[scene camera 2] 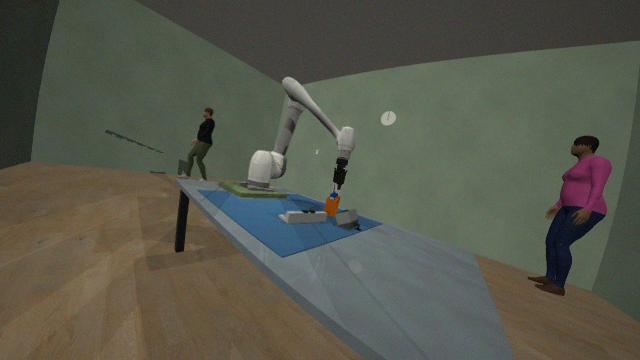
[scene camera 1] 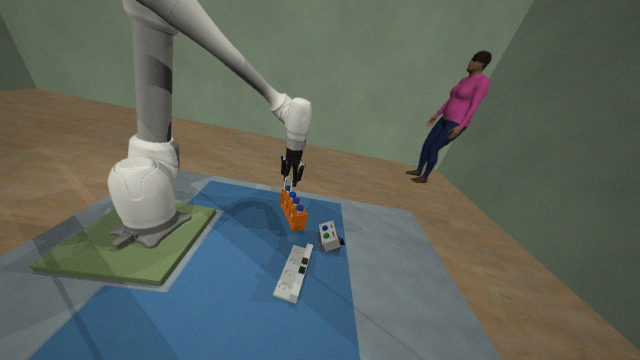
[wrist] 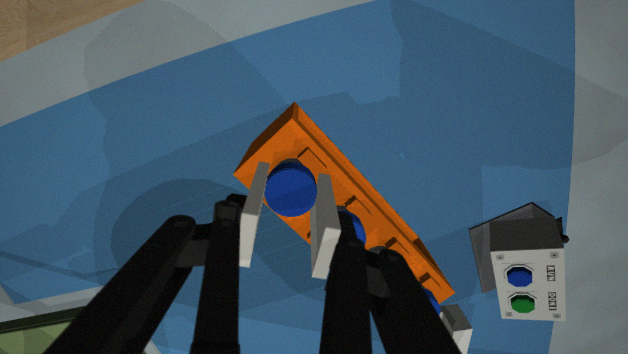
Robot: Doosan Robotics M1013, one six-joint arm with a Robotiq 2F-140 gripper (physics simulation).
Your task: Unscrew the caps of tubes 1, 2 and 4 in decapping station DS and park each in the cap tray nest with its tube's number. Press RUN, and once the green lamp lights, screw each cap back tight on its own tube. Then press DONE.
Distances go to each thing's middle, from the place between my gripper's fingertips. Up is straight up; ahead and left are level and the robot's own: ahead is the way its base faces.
The grey lamp box (wrist: 521, 252) is 28 cm ahead of my hand, 16 cm to the right of it and 7 cm below it.
